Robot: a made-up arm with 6 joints. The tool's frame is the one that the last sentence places. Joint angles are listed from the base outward.
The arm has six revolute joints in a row. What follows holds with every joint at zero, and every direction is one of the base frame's. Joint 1 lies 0.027 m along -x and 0.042 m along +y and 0.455 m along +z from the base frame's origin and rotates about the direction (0.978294, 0.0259, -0.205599). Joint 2 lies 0.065 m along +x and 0.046 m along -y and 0.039 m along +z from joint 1 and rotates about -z. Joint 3 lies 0.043 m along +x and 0.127 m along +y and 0.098 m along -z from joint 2 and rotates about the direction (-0.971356, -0.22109, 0.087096). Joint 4 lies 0.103 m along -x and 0.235 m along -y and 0.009 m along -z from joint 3 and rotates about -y. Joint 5 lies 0.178 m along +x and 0.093 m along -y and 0.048 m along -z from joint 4 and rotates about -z. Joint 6 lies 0.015 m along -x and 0.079 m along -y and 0.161 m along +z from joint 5 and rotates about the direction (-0.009, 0.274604, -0.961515). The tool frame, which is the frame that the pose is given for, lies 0.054 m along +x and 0.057 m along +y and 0.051 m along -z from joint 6; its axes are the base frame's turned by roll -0.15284, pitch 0.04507 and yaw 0.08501 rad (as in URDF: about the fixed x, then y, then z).
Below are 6 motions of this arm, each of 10 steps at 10 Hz.
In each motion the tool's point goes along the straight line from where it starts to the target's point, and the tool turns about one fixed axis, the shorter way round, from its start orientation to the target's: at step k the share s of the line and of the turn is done. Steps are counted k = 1, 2, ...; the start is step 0. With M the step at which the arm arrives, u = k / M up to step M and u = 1 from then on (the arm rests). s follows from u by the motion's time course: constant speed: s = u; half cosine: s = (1 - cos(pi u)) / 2; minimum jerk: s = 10 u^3 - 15 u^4 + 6 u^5.
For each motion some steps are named. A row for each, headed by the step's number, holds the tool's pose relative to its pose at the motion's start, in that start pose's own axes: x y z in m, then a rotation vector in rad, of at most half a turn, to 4 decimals.
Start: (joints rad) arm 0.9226 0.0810 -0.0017 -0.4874 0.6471 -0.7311
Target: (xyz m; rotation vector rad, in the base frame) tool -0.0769 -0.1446 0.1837 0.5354 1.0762 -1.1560
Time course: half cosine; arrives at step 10
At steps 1, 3, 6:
1: -0.0047 -0.0016 -0.0001 0.0032 0.0076 -0.0336
3: -0.0393 -0.0137 -0.0007 0.0271 0.0638 -0.2833
6: -0.1247 -0.0436 -0.0024 0.0861 0.2027 -0.8998

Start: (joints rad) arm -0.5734 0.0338 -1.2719 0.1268 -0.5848 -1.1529
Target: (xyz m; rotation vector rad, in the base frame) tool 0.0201 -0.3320 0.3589 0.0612 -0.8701 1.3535
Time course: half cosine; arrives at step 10
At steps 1, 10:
1: 0.0013 0.0002 0.0046 -0.0070 0.0060 0.0023
10: 0.0531 0.0091 0.1864 -0.2863 0.2460 0.0932

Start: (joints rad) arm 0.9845 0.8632 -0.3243 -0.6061 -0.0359 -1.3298
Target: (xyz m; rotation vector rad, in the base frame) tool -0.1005 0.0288 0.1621 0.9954 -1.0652 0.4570
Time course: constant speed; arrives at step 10
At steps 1, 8, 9, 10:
1: -0.0012 -0.0009 0.0057 -0.0160 -0.0152 0.0636
8: -0.0098 -0.0070 0.0455 -0.1278 -0.1218 0.5089
9: -0.0111 -0.0079 0.0512 -0.1438 -0.1371 0.5725
10: -0.0123 -0.0088 0.0568 -0.1597 -0.1523 0.6361

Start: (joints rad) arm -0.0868 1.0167 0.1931 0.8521 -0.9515 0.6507
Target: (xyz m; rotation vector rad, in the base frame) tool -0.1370 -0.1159 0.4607 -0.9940 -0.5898 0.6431
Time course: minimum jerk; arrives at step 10
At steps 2, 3, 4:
2: -0.0109 0.0056 -0.0069 0.0098 -0.0431 0.0513
3: -0.0306 0.0157 -0.0194 0.0275 -0.1214 0.1444
4: -0.0596 0.0306 -0.0378 0.0535 -0.2363 0.2812

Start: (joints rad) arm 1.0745 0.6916 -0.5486 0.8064 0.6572 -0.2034
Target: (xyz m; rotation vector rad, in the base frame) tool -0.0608 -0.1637 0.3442 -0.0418 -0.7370 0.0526
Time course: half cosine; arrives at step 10
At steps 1, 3, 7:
1: 0.0004 0.0053 0.0028 -0.0084 -0.0131 0.0526
3: 0.0030 0.0449 0.0233 -0.0711 -0.1100 0.4429
7: 0.0114 0.1728 0.0897 -0.2737 -0.4237 1.7059

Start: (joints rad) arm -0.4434 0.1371 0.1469 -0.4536 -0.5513 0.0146
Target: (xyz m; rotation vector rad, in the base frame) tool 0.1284 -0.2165 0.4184 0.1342 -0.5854 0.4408
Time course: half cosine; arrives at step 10
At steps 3, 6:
3: -0.0009 0.0149 -0.0203 0.0867 -0.2559 -0.0376
6: -0.0029 0.0472 -0.0646 0.2753 -0.8125 -0.1193

